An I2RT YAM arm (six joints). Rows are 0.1 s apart.
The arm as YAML. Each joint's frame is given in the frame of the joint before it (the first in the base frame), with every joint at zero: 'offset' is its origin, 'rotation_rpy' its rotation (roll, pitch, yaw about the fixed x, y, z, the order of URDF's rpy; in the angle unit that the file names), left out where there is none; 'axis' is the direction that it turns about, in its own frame. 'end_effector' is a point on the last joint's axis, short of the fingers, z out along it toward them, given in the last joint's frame.
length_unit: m
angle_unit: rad
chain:
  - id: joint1
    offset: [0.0, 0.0, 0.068]
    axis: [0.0, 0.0, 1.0]
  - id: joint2
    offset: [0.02, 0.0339, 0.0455]
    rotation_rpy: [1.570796, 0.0, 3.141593]
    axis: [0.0, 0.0, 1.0]
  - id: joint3
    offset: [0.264, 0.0, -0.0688]
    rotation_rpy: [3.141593, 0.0, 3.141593]
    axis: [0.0, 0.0, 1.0]
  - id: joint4
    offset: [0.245, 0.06, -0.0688]
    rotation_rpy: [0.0, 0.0, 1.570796]
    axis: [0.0, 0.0, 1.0]
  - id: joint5
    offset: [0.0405, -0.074, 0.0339]
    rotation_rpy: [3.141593, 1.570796, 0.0]
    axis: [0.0, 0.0, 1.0]
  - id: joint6
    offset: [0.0, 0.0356, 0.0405]
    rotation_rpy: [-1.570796, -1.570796, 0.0]
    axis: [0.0, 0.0, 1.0]
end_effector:
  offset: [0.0, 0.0, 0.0]
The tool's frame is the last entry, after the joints.
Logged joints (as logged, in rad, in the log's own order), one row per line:
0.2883, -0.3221, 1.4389, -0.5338, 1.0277, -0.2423
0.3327, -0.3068, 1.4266, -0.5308, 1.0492, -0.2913
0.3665, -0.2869, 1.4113, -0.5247, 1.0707, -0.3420
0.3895, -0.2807, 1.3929, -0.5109, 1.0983, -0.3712
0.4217, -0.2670, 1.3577, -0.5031, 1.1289, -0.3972
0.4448, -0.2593, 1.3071, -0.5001, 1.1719, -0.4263
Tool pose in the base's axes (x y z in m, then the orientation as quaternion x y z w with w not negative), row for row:
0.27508, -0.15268, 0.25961, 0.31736, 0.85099, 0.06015, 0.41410
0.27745, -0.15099, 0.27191, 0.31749, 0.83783, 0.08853, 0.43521
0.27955, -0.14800, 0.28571, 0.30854, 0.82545, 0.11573, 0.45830
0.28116, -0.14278, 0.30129, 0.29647, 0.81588, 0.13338, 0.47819
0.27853, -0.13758, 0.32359, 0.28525, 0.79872, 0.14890, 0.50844
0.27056, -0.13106, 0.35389, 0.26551, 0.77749, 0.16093, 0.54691
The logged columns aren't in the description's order. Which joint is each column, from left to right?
Columns, left to right: joint6, joint4, joint2, joint1, joint3, joint5.
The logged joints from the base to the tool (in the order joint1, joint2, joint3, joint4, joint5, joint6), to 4 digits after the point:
-0.5338, 1.4389, 1.0277, -0.3221, -0.2423, 0.2883
-0.5308, 1.4266, 1.0492, -0.3068, -0.2913, 0.3327
-0.5247, 1.4113, 1.0707, -0.2869, -0.3420, 0.3665
-0.5109, 1.3929, 1.0983, -0.2807, -0.3712, 0.3895
-0.5031, 1.3577, 1.1289, -0.2670, -0.3972, 0.4217
-0.5001, 1.3071, 1.1719, -0.2593, -0.4263, 0.4448

